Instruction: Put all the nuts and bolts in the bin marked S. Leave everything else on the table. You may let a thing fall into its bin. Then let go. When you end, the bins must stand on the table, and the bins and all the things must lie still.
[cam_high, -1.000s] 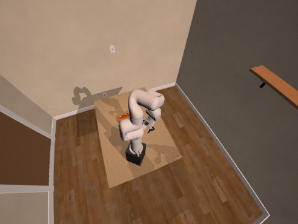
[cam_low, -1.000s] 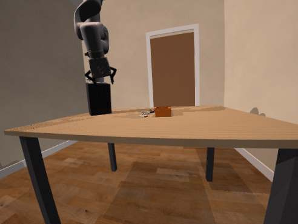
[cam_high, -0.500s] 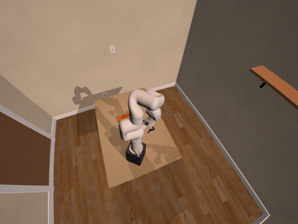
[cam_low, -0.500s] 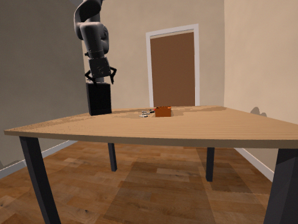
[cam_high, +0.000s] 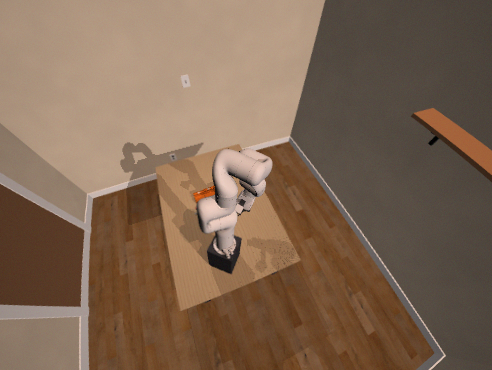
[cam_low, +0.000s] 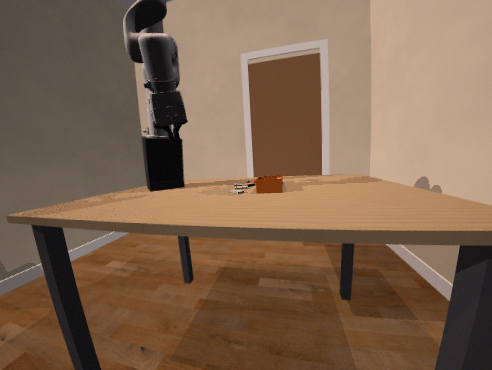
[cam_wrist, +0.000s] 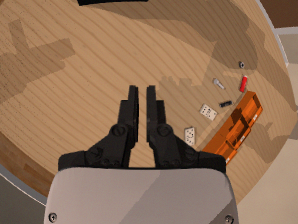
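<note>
My gripper is now 330 mm short of the orange bin, 190 mm above it and 110 mm to the right of it. Round my hand: grey metal bolt 210 mm below, 180 mm ahead, 160 mm to the left; then grey nut 270 mm to the left, 220 mm ahead, 210 mm below; then dark cylinder 250 mm ahead, 210 mm below, 140 mm to the left.
</note>
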